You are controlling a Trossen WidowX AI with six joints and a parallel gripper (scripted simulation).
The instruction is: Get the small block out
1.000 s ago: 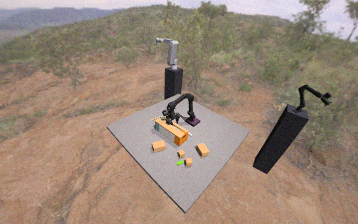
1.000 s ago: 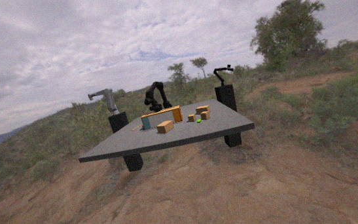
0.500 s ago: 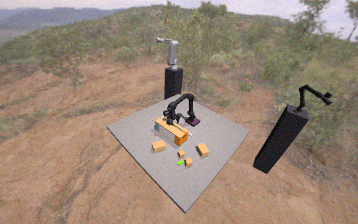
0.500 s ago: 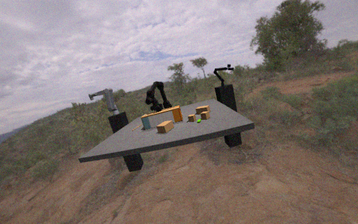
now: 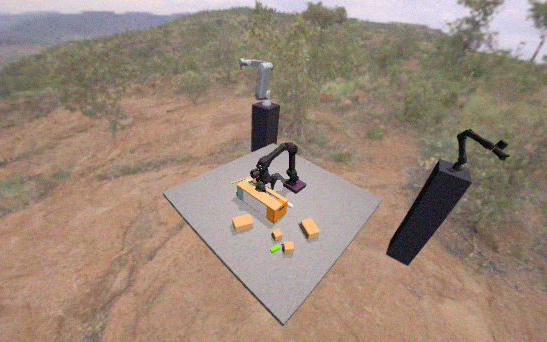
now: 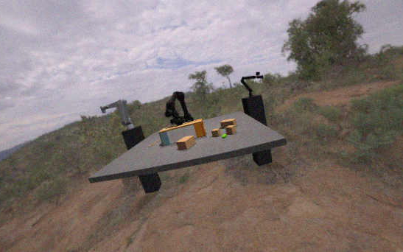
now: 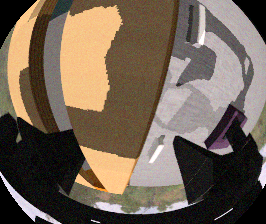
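The tan block lies 60 mm ahead of my gripper tip and 20 mm to the left of it. Round my gripper tip: thin stick (50 mm behind, 340 mm to the right, 80 mm below).
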